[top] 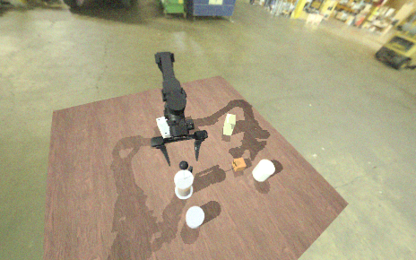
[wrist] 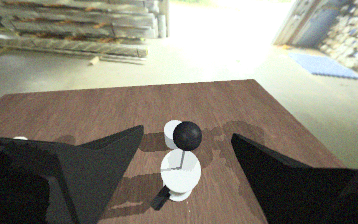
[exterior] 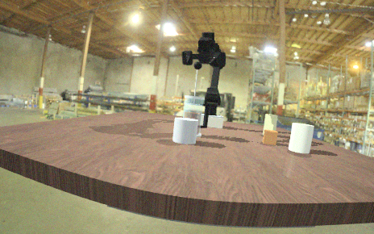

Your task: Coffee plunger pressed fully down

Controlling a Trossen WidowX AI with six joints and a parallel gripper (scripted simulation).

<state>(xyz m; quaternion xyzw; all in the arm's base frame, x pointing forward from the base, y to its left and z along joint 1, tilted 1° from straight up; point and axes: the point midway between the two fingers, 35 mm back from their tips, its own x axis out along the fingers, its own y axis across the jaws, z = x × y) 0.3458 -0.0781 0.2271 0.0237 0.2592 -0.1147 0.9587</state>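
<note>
My gripper tip is now 14 cm above the coffee press, 1 cm to the right of it and 1 cm past it. From my gripper tip the other things lie so: white cylinder (40 cm to the left, 23 cm below, 11 cm ahead).
</note>
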